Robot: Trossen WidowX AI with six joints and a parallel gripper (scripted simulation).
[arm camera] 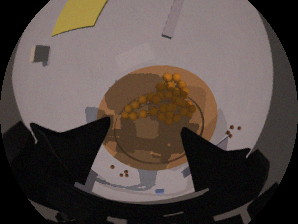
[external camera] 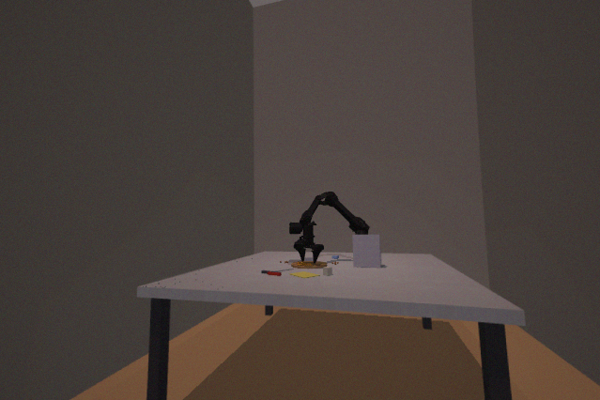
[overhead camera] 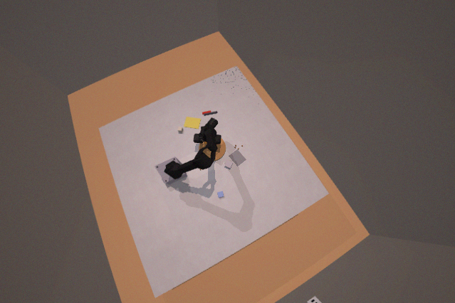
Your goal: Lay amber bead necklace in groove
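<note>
Now: the round bead board 10 mm ahead of my gripper tip, 40 mm to the right of it and 10 mm below it. From my gripper tip the other things lie so: thin grey bar 110 mm ahead, 130 mm to the left, 20 mm below; yellow pad 20 mm behind, 230 mm to the left, 20 mm below; grey square plate 120 mm ahead, 200 mm to the right, 20 mm below.
</note>
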